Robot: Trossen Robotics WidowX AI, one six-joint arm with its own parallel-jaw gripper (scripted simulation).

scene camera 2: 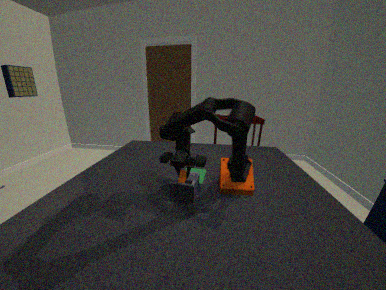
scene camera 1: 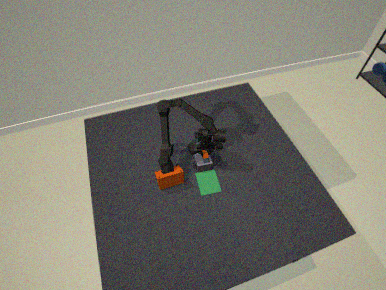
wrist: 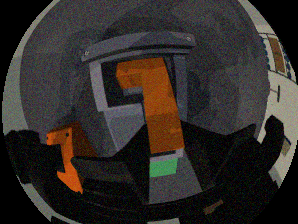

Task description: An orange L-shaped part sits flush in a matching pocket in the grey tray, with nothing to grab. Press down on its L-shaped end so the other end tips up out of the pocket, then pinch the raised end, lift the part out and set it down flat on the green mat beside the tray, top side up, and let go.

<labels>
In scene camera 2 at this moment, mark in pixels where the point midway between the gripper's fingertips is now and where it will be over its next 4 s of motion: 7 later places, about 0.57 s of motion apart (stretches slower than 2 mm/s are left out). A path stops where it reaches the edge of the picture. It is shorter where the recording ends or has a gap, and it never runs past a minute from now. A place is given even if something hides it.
My gripper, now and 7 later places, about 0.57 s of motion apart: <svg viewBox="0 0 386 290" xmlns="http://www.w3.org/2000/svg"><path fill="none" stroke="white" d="M183 177L183 173L183 167L183 161L183 158L189 152L194 147L194 149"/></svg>
</labels>
